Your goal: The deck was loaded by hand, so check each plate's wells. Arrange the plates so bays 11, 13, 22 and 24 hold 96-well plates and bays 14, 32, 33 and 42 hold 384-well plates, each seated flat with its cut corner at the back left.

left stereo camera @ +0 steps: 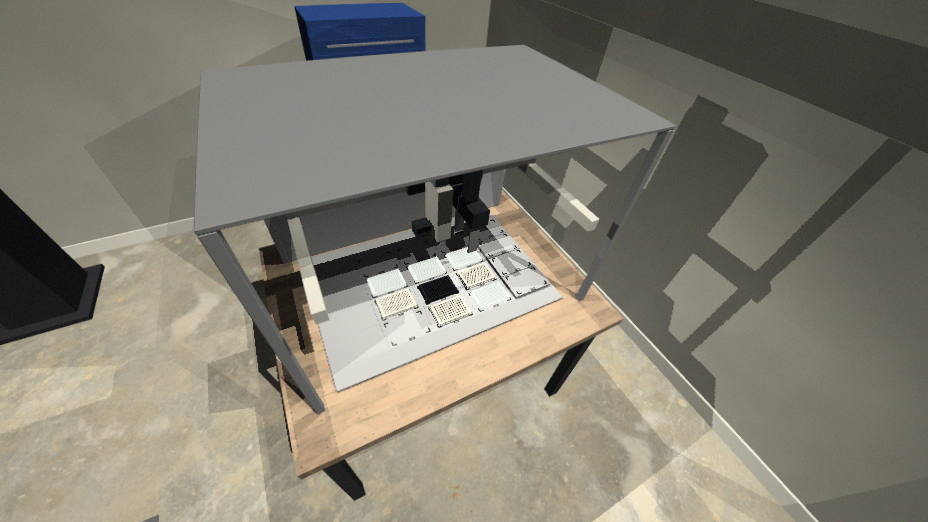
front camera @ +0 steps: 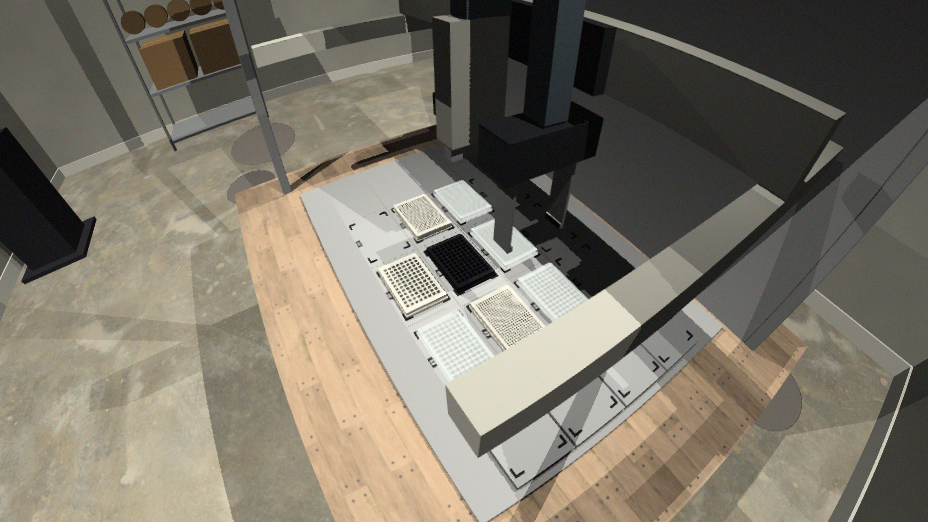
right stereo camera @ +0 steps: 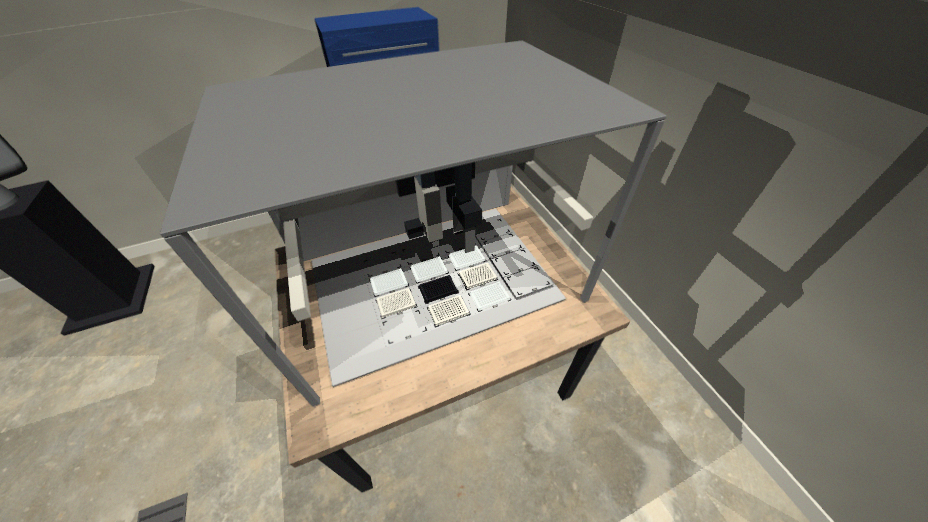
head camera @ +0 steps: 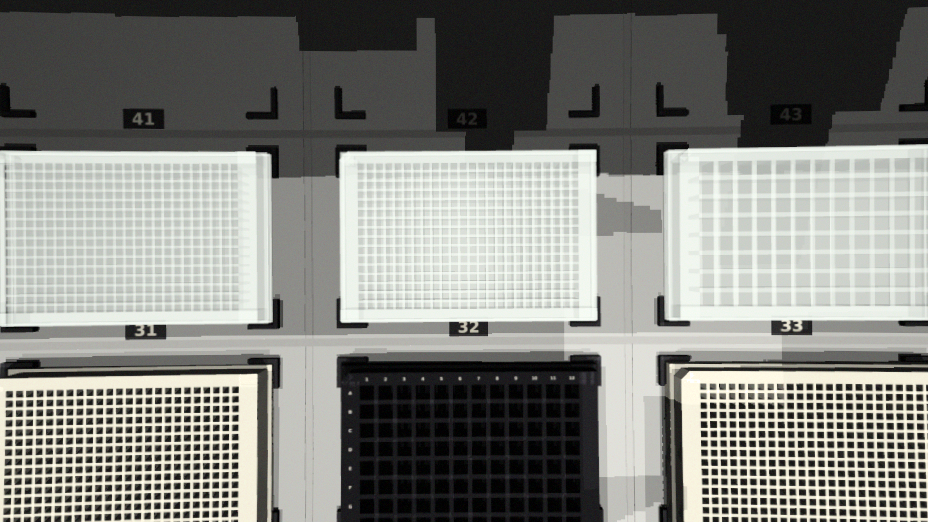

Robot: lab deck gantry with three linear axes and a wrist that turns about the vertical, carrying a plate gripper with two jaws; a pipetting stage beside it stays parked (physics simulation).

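Places are measured from the robot's base along level axes (x ahead, y right, z down), in centimetres.
Pixels of known places: gripper, fingertip midpoint: (left stereo camera: 465, 241) (front camera: 529, 233) (right stereo camera: 463, 241); robot's base at its link origin: (left stereo camera: 393, 344) (front camera: 350, 226) (right stereo camera: 389, 342).
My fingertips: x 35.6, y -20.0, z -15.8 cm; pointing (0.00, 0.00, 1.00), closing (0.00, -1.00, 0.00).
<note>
Ahead of a thing's pixels: the offset from my fingertips to its top centre. "spot": to the spot under its first point.
My gripper (front camera: 531, 237) is open and empty, hanging at the back of bay 32. Its near jaw partly covers the clear 384-well plate {dx -12.8, dy -5.7, dz +14.4 cm} (front camera: 483, 231) (head camera: 467, 233) in bay 32. Clear plates stand in bay 31 (384 wells) {spot: dx -28.6, dy -5.5, dz +14.4 cm} (front camera: 462, 199) (head camera: 123, 236) and bay 33 (96 wells) {spot: dx +3.5, dy -4.8, dz +14.4 cm} (front camera: 551, 292) (head camera: 798, 233). Cream 384-well plates stand in bay 21 {spot: dx -28.6, dy +5.2, dz +14.5 cm} (front camera: 421, 215) (head camera: 129, 447) and bay 23 {spot: dx +3.4, dy +4.7, dz +14.7 cm} (front camera: 509, 316) (head camera: 811, 447). The black 96-well plate {dx -12.8, dy +5.0, dz +14.4 cm} (front camera: 460, 261) (head camera: 467, 447) is in bay 22, the cream 96-well plate {dx -12.8, dy +15.7, dz +14.4 cm} (front camera: 412, 283) in bay 12, and a clear 96-well plate {dx +3.6, dy +15.7, dz +14.4 cm} (front camera: 454, 344) in bay 13.
The parked pipetting stage (front camera: 452, 84) (left stereo camera: 441, 211) hangs beside the gripper. A pale beam (front camera: 545, 376) crosses the front view and hides some bays. Bay 11 {spot: dx -28.9, dy +15.6, dz +15.8 cm} (front camera: 379, 236) holds no plate. Bay 42's visible front part, behind bay 32, shows no plate and lies in shadow.
</note>
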